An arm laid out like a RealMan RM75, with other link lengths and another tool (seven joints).
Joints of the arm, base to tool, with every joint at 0 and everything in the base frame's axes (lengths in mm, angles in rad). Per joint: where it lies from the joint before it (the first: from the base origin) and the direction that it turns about. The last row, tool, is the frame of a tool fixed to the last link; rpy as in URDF.
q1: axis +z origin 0 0 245.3
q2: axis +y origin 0 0 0
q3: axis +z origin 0 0 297
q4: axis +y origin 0 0 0
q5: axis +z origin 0 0 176.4
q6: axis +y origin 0 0 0
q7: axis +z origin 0 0 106.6
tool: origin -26 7 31 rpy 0.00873 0 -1.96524
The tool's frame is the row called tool.
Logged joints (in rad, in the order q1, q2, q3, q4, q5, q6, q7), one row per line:
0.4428, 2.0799, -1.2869, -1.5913, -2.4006, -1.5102, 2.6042
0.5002, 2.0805, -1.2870, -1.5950, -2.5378, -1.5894, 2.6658
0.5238, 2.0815, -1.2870, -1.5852, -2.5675, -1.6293, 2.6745
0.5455, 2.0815, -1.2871, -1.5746, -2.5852, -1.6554, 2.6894
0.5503, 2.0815, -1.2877, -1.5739, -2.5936, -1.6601, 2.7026
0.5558, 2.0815, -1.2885, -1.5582, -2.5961, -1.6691, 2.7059
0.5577, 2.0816, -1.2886, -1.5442, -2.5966, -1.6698, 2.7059
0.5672, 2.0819, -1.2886, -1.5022, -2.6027, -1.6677, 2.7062
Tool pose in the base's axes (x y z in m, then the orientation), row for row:
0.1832, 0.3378, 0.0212, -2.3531, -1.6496, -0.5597
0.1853, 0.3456, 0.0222, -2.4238, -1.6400, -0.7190
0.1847, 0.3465, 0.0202, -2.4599, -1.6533, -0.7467
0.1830, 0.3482, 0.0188, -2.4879, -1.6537, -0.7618
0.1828, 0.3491, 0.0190, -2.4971, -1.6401, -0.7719
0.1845, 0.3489, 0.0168, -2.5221, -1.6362, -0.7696
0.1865, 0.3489, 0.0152, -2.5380, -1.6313, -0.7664
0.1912, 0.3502, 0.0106, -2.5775, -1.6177, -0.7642
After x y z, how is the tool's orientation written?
As a rotation vector, in radians.
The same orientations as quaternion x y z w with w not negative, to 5 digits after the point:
-0.79914, -0.56022, -0.19008, 0.10673
-0.80266, -0.54310, -0.23810, 0.06399
-0.80409, -0.54043, -0.24408, 0.04254
-0.80663, -0.53617, -0.24699, 0.02931
-0.80894, -0.53132, -0.25006, 0.02797
-0.81257, -0.52715, -0.24795, 0.01915
-0.81524, -0.52400, -0.24618, 0.01436
-0.82149, -0.51559, -0.24356, 0.00200

